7 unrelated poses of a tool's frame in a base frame.
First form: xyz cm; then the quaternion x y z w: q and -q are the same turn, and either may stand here.
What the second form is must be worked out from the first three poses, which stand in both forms.
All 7 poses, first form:
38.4, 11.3, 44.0, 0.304, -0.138, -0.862, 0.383
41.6, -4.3, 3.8, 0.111, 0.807, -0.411, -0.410
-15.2, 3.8, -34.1, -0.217, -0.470, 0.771, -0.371
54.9, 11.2, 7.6, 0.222, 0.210, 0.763, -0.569
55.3, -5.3, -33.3, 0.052, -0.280, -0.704, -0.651
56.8, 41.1, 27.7, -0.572, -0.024, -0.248, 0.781
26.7, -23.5, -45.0, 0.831, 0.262, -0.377, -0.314
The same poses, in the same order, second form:
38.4, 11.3, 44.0, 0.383, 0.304, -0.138, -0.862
41.6, -4.3, 3.8, 0.410, -0.111, -0.807, 0.411
-15.2, 3.8, -34.1, 0.371, 0.217, 0.470, -0.771
54.9, 11.2, 7.6, 0.569, -0.222, -0.210, -0.763
55.3, -5.3, -33.3, 0.651, -0.052, 0.280, 0.704
56.8, 41.1, 27.7, 0.781, -0.572, -0.024, -0.248
26.7, -23.5, -45.0, 0.314, -0.831, -0.262, 0.377

